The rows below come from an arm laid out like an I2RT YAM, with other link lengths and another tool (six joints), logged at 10 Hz.
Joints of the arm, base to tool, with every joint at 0 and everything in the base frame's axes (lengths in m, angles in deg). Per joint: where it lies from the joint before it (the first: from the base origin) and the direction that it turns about. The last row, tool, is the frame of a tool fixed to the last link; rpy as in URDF.
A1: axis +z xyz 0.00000 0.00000 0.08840
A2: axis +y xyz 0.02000 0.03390 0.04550
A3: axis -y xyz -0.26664 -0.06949 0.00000
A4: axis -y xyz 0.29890 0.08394 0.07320
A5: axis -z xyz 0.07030 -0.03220 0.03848
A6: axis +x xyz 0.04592 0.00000 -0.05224
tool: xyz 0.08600 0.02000 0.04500 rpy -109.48 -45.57 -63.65
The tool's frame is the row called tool.
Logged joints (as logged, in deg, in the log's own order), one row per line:
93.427, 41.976, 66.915, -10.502, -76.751, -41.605
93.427, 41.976, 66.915, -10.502, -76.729, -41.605
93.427, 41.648, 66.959, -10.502, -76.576, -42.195
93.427, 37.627, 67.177, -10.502, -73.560, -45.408
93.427, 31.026, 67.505, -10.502, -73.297, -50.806
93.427, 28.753, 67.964, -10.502, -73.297, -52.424
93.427, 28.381, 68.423, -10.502, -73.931, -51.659
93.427, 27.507, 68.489, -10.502, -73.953, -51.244
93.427, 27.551, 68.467, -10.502, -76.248, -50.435
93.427, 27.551, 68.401, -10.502, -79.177, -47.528
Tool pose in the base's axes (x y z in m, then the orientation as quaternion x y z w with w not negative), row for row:
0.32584, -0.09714, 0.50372, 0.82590, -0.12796, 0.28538, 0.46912
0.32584, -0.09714, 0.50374, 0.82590, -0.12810, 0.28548, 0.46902
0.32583, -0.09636, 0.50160, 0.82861, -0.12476, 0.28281, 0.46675
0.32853, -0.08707, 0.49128, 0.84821, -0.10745, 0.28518, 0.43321
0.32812, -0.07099, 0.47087, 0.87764, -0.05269, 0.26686, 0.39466
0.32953, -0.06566, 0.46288, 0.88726, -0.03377, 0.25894, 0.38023
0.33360, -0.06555, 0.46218, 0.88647, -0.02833, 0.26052, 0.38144
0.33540, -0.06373, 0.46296, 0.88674, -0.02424, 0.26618, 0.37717
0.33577, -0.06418, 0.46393, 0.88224, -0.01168, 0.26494, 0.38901
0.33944, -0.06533, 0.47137, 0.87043, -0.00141, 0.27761, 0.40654
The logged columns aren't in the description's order. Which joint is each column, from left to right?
Columns, left to right: A3, A5, A2, A1, A6, A4.
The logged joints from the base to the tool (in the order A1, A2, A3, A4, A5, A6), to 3 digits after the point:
-10.502, 66.915, 93.427, -41.605, 41.976, -76.751
-10.502, 66.915, 93.427, -41.605, 41.976, -76.729
-10.502, 66.959, 93.427, -42.195, 41.648, -76.576
-10.502, 67.177, 93.427, -45.408, 37.627, -73.560
-10.502, 67.505, 93.427, -50.806, 31.026, -73.297
-10.502, 67.964, 93.427, -52.424, 28.753, -73.297
-10.502, 68.423, 93.427, -51.659, 28.381, -73.931
-10.502, 68.489, 93.427, -51.244, 27.507, -73.953
-10.502, 68.467, 93.427, -50.435, 27.551, -76.248
-10.502, 68.401, 93.427, -47.528, 27.551, -79.177

